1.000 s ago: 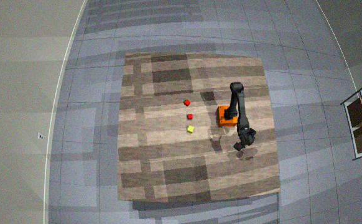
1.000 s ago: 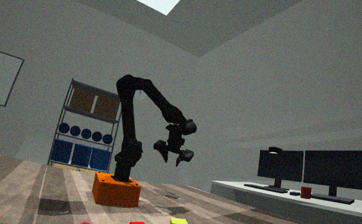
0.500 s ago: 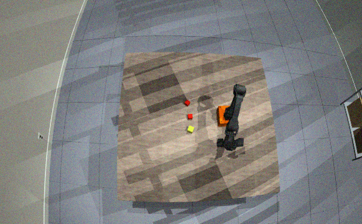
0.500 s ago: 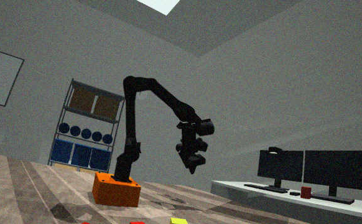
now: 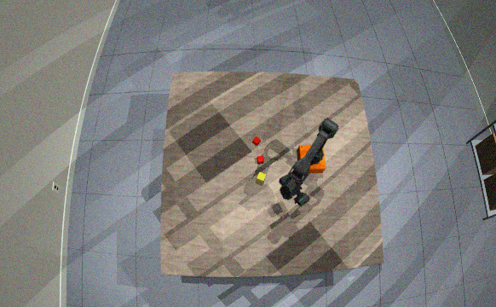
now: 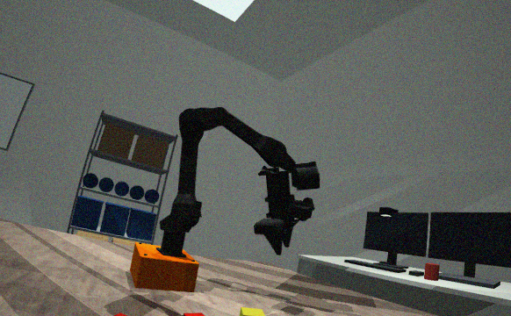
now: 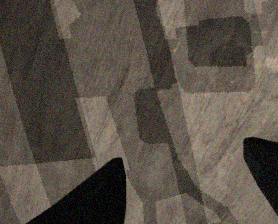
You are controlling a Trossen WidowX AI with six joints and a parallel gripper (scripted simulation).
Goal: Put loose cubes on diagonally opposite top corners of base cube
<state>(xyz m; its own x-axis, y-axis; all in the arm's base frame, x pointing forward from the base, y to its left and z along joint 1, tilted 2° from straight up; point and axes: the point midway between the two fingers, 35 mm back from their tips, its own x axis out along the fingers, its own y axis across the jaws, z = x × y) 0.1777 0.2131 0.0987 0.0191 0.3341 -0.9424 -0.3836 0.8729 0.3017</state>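
The yellow cube lies 18 cm to the right of my gripper tip, 12 cm below it and 12 cm ahead of it.
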